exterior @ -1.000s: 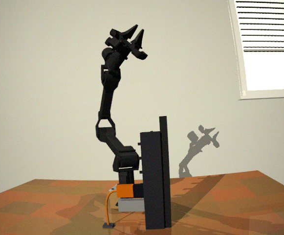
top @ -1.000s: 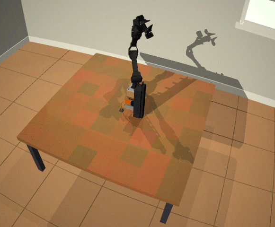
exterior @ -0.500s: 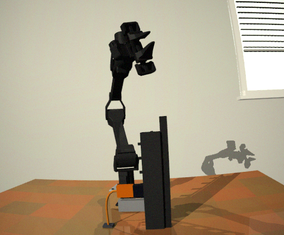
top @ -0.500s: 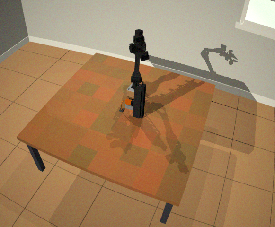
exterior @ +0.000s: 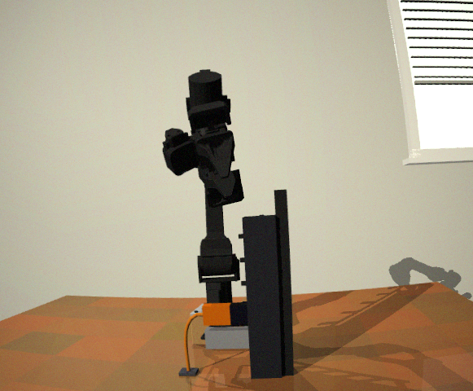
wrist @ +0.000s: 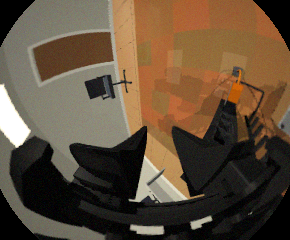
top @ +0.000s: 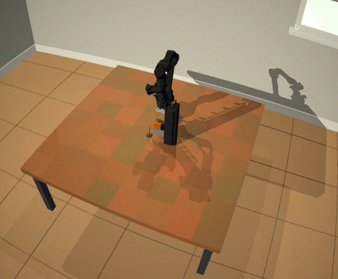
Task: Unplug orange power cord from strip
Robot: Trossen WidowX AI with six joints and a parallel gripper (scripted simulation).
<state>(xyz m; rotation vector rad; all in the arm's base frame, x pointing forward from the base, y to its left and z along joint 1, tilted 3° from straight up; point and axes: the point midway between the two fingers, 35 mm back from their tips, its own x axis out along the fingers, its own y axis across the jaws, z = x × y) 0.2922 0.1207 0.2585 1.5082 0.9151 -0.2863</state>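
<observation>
Now: the orange plug 8 cm behind my gripper tip, 3 cm to the right of it and 20 cm below it.
</observation>
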